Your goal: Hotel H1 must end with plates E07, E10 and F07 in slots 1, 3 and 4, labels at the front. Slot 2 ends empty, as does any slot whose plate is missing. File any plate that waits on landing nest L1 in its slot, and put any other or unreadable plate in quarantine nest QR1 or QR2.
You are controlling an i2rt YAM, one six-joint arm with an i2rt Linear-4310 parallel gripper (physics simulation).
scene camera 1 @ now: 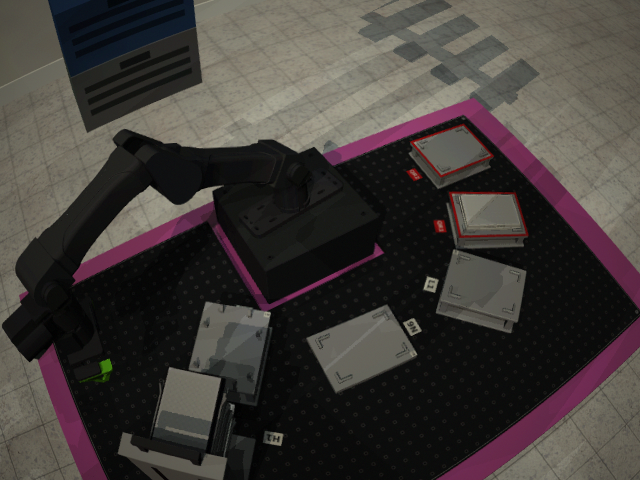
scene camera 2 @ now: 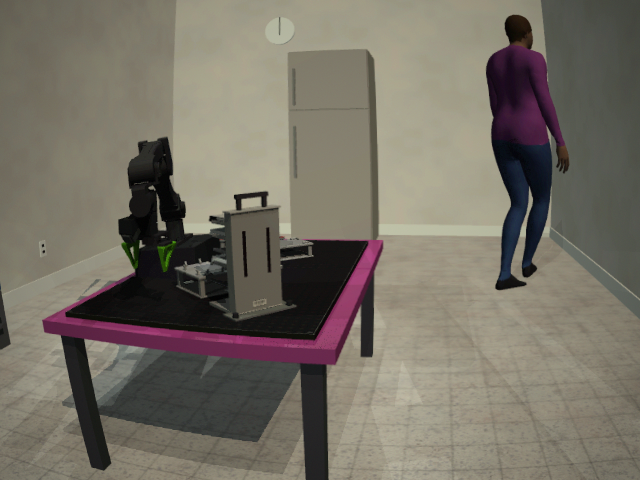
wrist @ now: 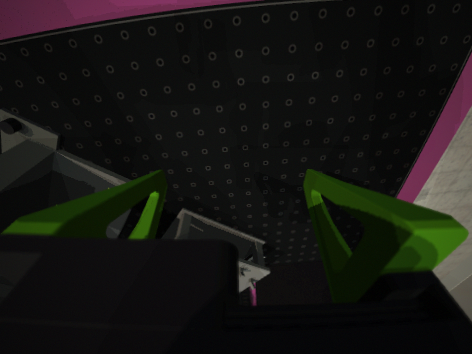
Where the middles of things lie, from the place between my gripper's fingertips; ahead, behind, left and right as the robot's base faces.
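Scene:
Nest N6 [scene camera 1: 350, 353] in sight: 10 cm below my hand, 21 cm ahead of it, 43 cm left of it.

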